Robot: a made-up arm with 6 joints. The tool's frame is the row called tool.
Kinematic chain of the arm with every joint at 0, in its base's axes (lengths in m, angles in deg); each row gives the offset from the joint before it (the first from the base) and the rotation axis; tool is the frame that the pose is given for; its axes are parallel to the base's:
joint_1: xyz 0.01 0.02 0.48 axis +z
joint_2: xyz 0.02 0 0.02 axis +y
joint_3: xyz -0.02 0 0.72 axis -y
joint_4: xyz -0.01 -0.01 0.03 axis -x
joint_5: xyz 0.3 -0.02 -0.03 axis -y
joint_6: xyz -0.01 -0.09 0 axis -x
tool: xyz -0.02 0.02 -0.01
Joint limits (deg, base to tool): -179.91..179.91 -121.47..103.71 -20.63..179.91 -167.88..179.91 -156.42..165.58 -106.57..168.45
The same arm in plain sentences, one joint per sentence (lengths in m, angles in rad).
The arm has six revolute joints in a row. What follows holds with every joint at zero, and every direction is one of the base frame's. The first joint sits 0.01 m along +x and 0.02 m along +y and 0.48 m along +z from the base frame's origin and rotates about +z, from -3.14 to 3.14 rad. The second joint sits 0.02 m along +x and 0.02 m along +z from the first joint and rotates about +y, from -2.1201 to 1.8101 rad. The third joint sits 0.02 m along -x and 0.72 m along +z from the second joint and rotates about -y, from -0.3601 to 3.14 rad. The fourth joint sits 0.01 m along -x and 0.01 m along -y and 0.03 m along +z from the third joint and rotates about -x, from -2.9301 to 3.14 rad. The fifth joint sits 0.3 m along +x and 0.02 m along -y and 0.03 m along -z from the fourth joint and rotates about -y, from -2.73 to 2.8899 rad. The sixth joint sits 0.01 m along -x and 0.09 m along -y from the fifth joint and rotates about -x, from -1.86 to 2.94 rad. The tool frame, which is the frame that the pose is given for, sits 0.02 m along -x and 0.02 m along +y and 0.01 m along -z from the sixth joint; its axes are parallel to the base frame's.
